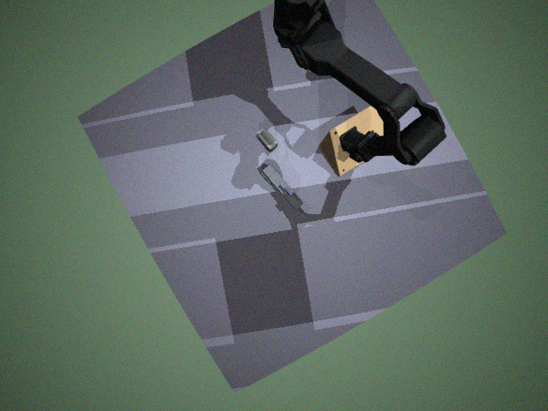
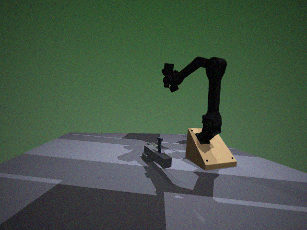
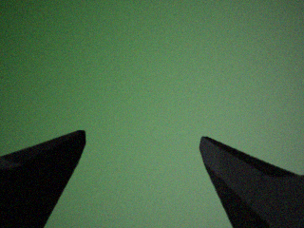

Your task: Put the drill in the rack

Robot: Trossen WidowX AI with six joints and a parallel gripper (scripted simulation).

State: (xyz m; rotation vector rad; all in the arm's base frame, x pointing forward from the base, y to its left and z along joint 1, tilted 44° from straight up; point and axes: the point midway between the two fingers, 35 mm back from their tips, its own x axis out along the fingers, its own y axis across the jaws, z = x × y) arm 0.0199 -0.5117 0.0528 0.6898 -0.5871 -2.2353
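Right now the dark key is 42 cm below my gripper tip, 39 cm to the left of it and 25 cm ahead of it. Round my gripper tip: grey-olive block (50 cm below, 20 cm ahead, 18 cm to the left); then drill (47 cm below, 34 cm to the left, 26 cm ahead); then dark block (48 cm below, 36 cm to the left, 26 cm ahead).
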